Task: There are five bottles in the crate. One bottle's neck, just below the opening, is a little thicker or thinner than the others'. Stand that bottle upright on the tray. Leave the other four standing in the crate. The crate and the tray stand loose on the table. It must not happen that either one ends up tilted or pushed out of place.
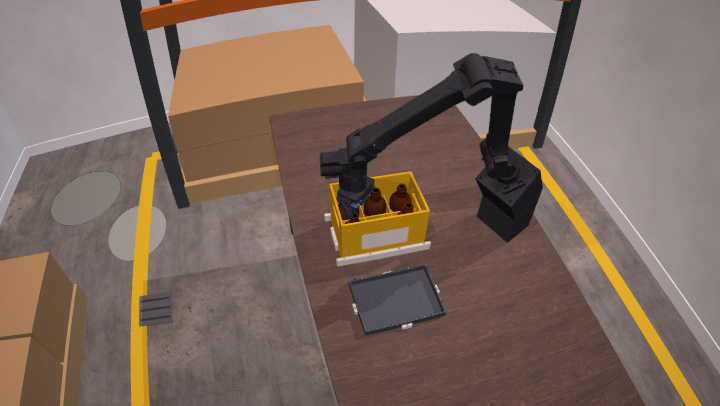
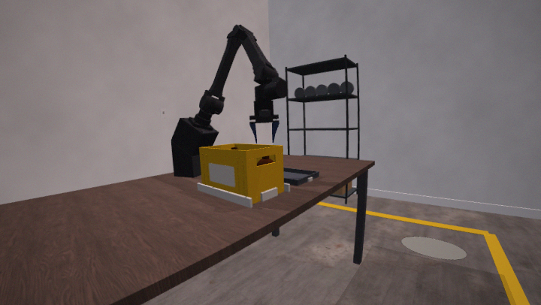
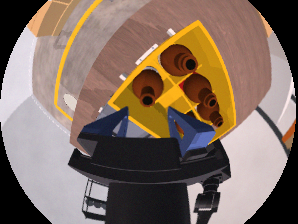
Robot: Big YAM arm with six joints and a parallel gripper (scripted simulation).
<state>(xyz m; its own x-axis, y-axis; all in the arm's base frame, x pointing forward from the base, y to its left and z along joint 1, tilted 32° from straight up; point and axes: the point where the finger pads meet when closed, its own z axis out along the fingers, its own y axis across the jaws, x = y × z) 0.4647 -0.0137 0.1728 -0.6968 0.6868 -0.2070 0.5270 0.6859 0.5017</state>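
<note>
The glass bottle lies 11 cm below my hand. Round my hand: dark tray 11 cm behind, 21 cm to the left, 18 cm below; yellow crate 8 cm behind, 6 cm to the right, 11 cm below.
</note>
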